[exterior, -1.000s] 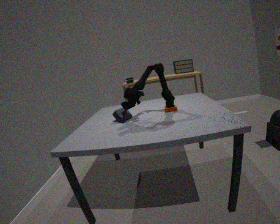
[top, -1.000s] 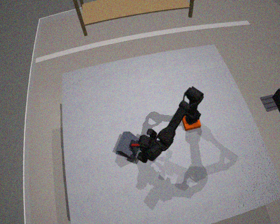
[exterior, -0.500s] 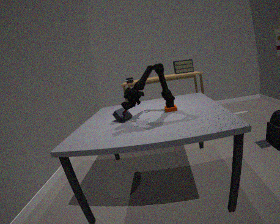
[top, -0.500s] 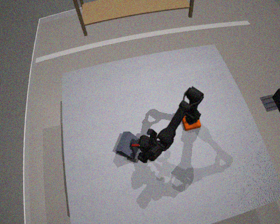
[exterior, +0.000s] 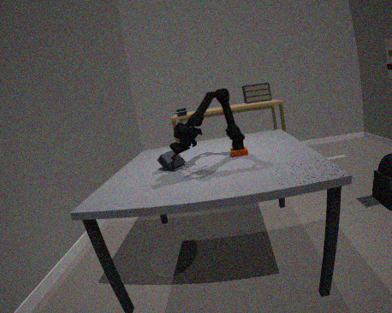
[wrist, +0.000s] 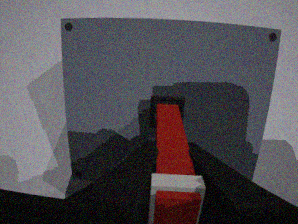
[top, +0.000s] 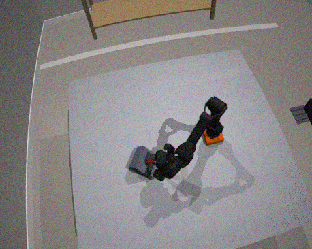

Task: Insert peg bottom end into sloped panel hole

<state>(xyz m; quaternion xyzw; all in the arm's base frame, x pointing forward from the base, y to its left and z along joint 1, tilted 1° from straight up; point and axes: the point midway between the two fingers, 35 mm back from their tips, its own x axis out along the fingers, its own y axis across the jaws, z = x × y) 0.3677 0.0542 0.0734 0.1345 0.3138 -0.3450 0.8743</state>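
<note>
My gripper tip is now 40 mm short of the grey sloped panel, 40 mm to the left of it and 50 mm above it. Also, from my gripper tip: square peg (10 mm behind, 10 mm to the left, 10 mm above).
</note>
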